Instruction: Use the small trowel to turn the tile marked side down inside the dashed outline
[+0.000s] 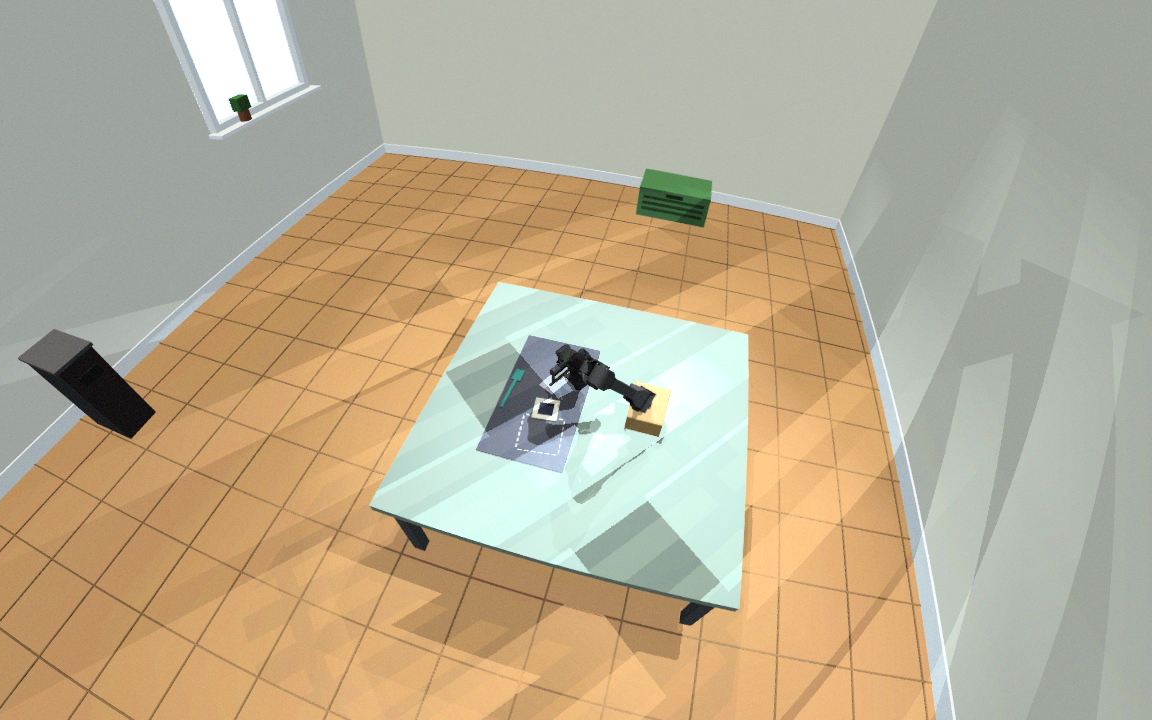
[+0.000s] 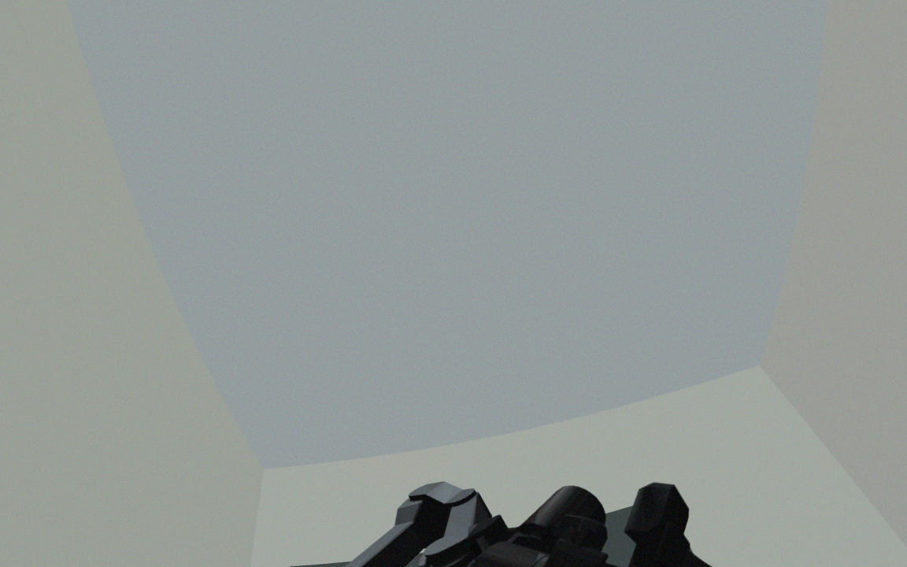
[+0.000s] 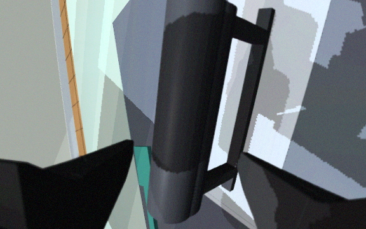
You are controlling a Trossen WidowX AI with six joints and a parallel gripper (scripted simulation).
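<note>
Now: gripper tip 10 mm short of the trowel and 40 mm above it. Round my gripper tip: teal tool (180 mm ahead, 70 mm to the left, 70 mm below); then dark grey mat (50 mm ahead, 100 mm to the left, 90 mm below); then white tile (20 mm ahead, 170 mm to the left, 70 mm below).
</note>
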